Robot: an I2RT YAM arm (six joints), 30 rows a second.
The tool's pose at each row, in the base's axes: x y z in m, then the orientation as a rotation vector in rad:
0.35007 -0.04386 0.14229 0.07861 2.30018 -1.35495
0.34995 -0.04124 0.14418 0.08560 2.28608 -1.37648
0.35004 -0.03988 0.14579 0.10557 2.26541 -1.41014
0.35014 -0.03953 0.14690 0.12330 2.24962 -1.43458
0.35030 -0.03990 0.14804 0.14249 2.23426 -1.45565
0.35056 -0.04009 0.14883 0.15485 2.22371 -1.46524
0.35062 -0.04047 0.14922 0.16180 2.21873 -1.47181
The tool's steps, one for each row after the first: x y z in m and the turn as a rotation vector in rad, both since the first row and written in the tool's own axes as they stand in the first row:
-0.00116 -0.00023 -0.00301 0.01937 -0.00096 0.00127
-0.00216 -0.00082 -0.00477 0.05073 0.00247 0.00789
-0.00278 -0.00151 -0.00547 0.07434 0.00596 0.01470
-0.00334 -0.00258 -0.00557 0.09598 0.00942 0.02338
-0.00386 -0.00325 -0.00563 0.10775 0.00983 0.03075
-0.00401 -0.00375 -0.00545 0.11474 0.01126 0.03403

